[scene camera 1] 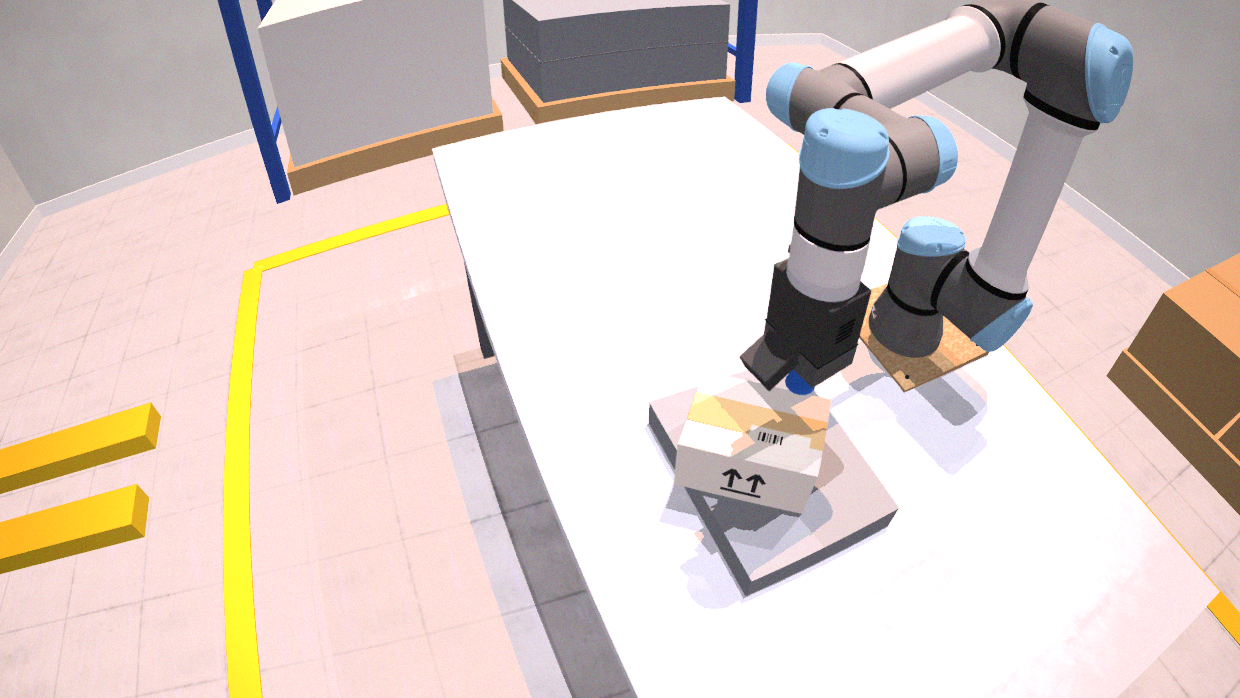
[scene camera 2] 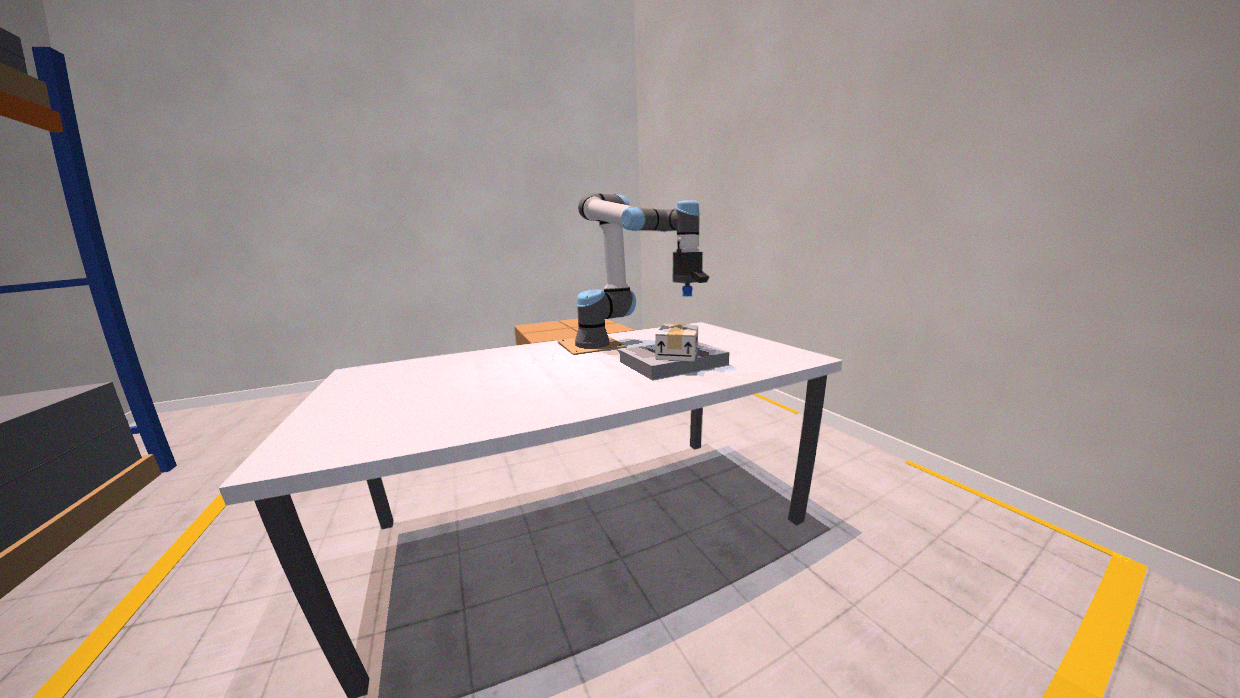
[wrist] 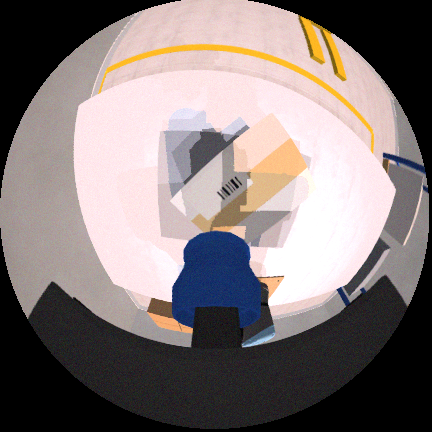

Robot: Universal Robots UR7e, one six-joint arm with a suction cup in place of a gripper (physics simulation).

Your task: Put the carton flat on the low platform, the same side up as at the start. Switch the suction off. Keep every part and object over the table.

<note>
The pictures show: my suction cup, a low grey platform and a carton.
</note>
